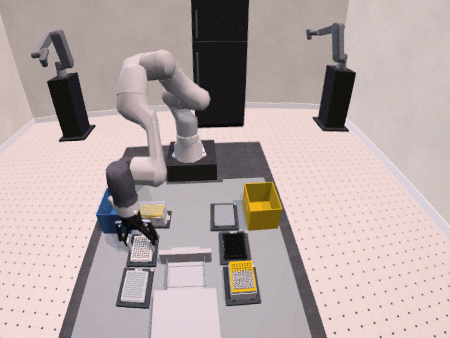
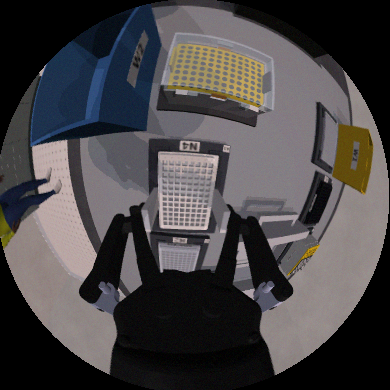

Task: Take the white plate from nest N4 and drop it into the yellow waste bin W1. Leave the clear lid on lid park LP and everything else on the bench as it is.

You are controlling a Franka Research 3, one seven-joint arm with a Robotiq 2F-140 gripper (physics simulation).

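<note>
The white plate [image 1: 142,249] [image 2: 187,191], a gridded plate, sits in the dark nest N4 [image 1: 131,261] [image 2: 154,145]. My gripper [image 1: 142,244] [image 2: 185,196] is shut on the white plate, one finger pad against each long side; the plate lies flat in the nest. The yellow waste bin W1 [image 1: 262,214] [image 2: 345,160] stands open-topped at the right of the bench. A pale, flat clear lid [image 1: 224,215] [image 2: 327,140] lies on a dark-framed park just left of the bin; its label is not readable.
A blue bin W2 [image 1: 107,216] [image 2: 95,95] and a clear box with a yellow rack [image 1: 153,212] [image 2: 217,72] stand behind N4. Another pale plate [image 1: 134,286] [image 2: 178,257] lies in front. A black plate [image 1: 234,246] and a yellow-topped rack [image 1: 242,276] are at right. A white upright plate [image 1: 185,254] stands mid-bench.
</note>
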